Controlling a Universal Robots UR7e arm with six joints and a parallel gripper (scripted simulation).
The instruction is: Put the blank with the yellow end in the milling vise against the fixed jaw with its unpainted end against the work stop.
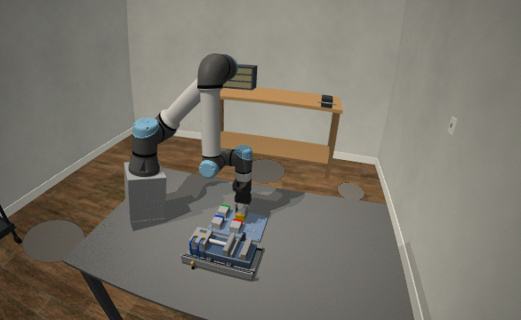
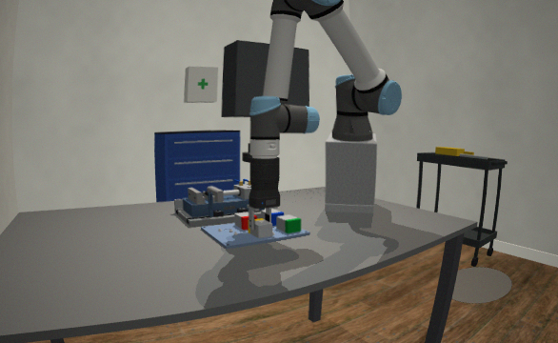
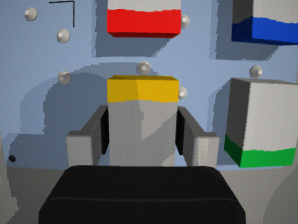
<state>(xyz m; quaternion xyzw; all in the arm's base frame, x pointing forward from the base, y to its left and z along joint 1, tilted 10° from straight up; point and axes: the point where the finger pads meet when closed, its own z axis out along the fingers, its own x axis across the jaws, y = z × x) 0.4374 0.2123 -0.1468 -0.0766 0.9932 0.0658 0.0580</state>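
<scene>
Now: hand 4 cm to the left of the light blue plate and 4 cm above it. From my hand the other things lie so: green-ended blank 9 cm behind, 2 cm to the right, 2 cm below; red-ended blank 9 cm to the right, 2 cm below, 1 cm ahead; yellow-ended blank 2 cm below.
</scene>
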